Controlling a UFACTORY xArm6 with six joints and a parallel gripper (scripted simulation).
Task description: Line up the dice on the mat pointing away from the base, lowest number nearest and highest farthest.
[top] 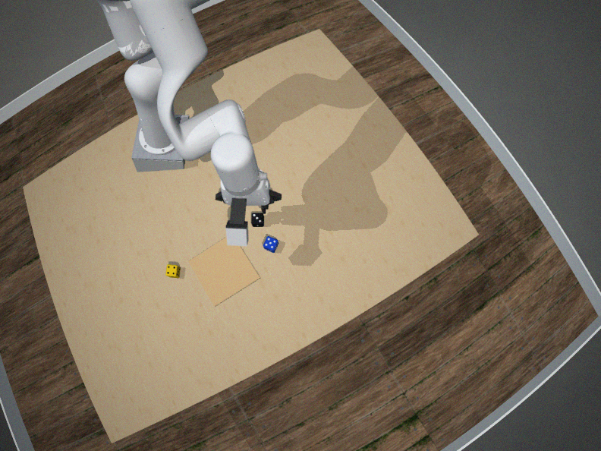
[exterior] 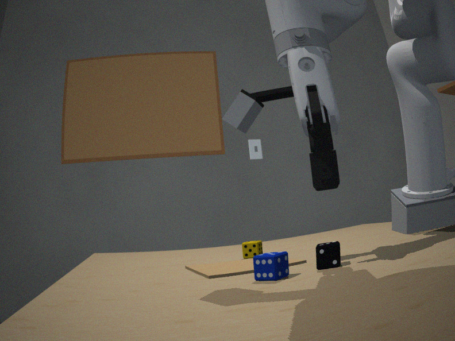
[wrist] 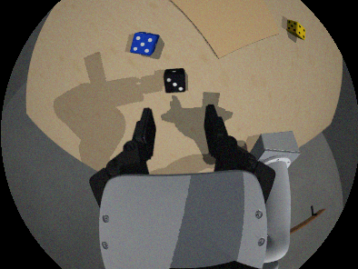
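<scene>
Now: hand 10 cm above the black die. The rest, counted from my hand: thin tan mat: 10 cm ahead, 12 cm to the right, 11 cm below; then blue die: 8 cm ahead, 2 cm to the left, 10 cm below; then yellow die: 6 cm ahead, 25 cm to the right, 10 cm below.
</scene>
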